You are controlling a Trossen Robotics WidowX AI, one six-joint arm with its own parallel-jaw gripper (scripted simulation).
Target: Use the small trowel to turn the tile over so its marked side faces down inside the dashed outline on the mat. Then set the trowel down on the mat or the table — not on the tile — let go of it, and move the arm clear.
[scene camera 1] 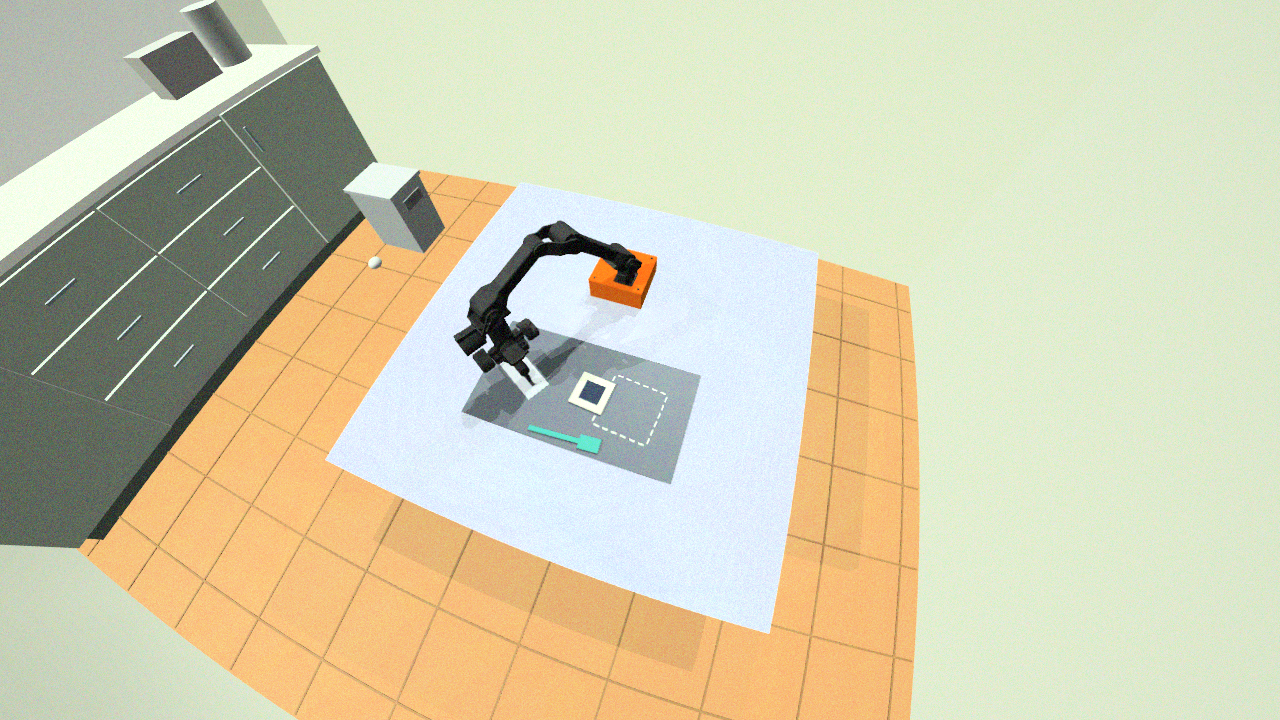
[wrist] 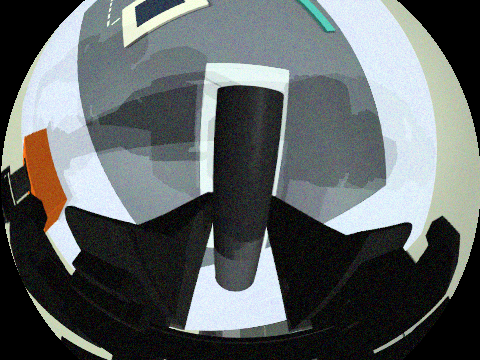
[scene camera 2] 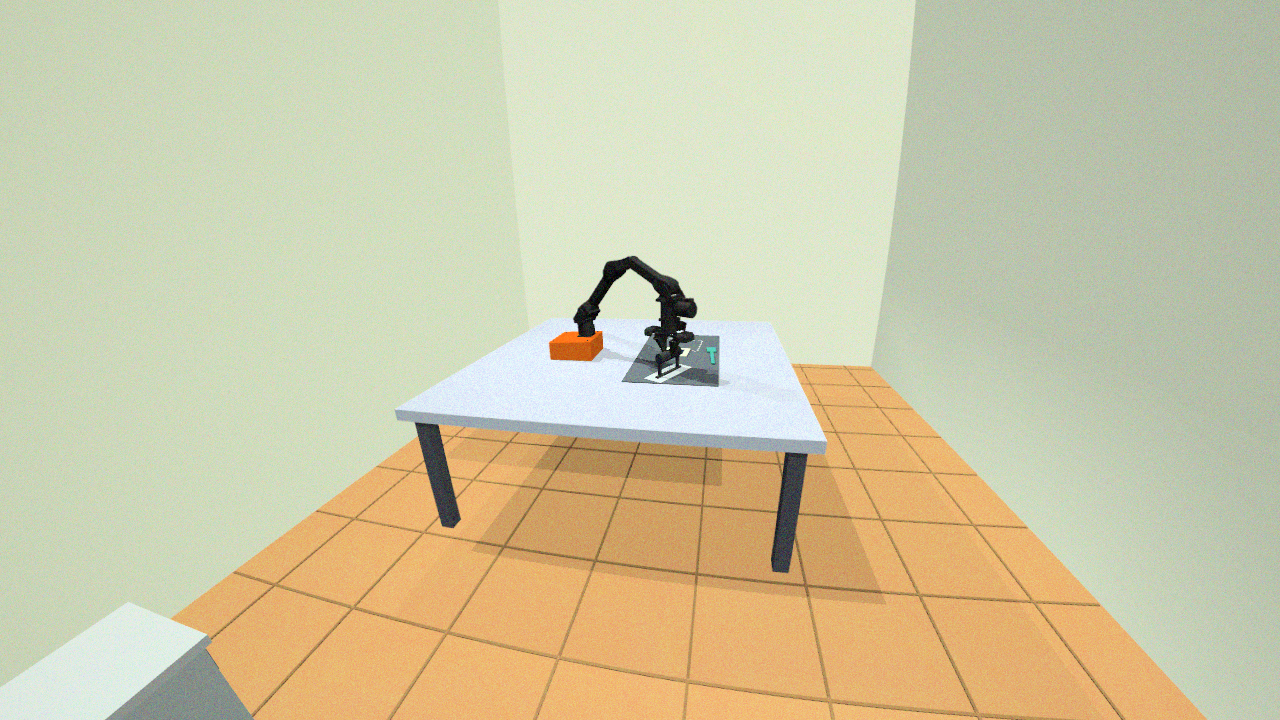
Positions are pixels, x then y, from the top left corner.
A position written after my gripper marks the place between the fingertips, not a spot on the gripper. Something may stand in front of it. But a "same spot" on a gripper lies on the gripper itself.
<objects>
my gripper: scene camera 1 514, 359; wrist; scene camera 2
same spot on my gripper: (scene camera 2: 661, 340) = (wrist: 183, 305)
</objects>
